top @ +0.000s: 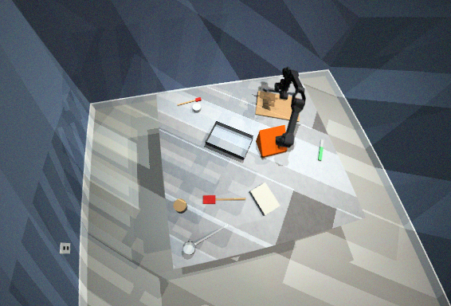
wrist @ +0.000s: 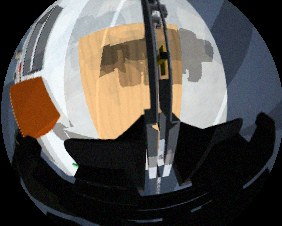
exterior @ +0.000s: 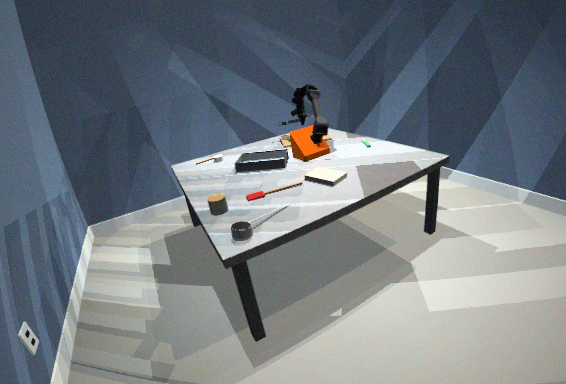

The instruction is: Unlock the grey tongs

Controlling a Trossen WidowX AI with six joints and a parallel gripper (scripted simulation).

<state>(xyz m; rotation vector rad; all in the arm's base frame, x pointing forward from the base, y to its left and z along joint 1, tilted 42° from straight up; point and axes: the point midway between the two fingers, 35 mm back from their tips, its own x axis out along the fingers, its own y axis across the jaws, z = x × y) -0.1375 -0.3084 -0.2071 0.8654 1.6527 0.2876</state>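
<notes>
Right now my gripper tip is 100 mm above the wooden board, 30 mm to the right of it and 10 mm short of it. From my gripper tip the other things lie so: roasting tin: 480 mm ahead, 260 mm to the left, 80 mm below; then red spatula: 670 mm to the left, 640 mm ahead, 100 mm below; then cream slab: 730 mm to the left, 350 mm ahead, 100 mm below.
</notes>
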